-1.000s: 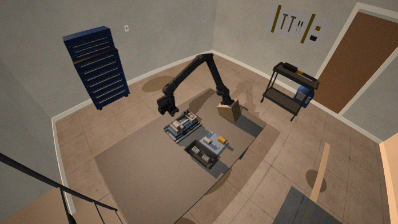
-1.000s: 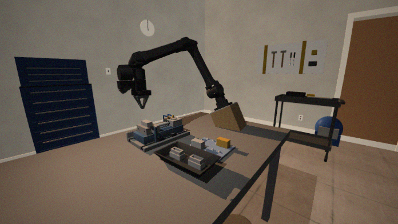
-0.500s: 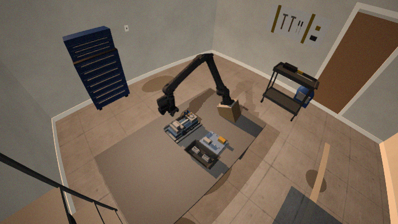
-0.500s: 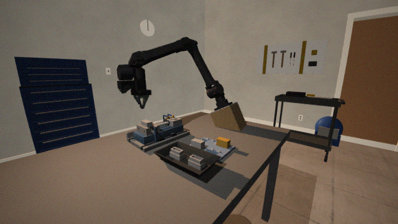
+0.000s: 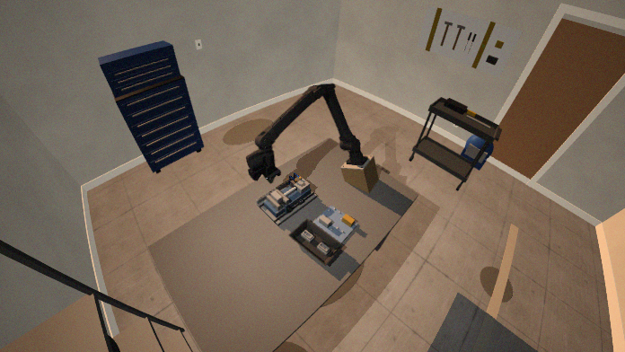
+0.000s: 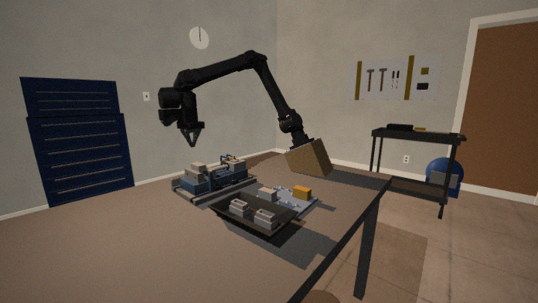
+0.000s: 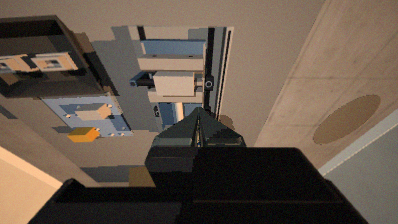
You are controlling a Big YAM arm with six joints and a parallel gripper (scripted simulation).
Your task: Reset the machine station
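My gripper is now 150 mm above the vise, 70 mm past it and 50 mm to the right of it. Also, from my hand: yellow brass blank: 400 mm to the left, 160 mm below, 160 mm behind.
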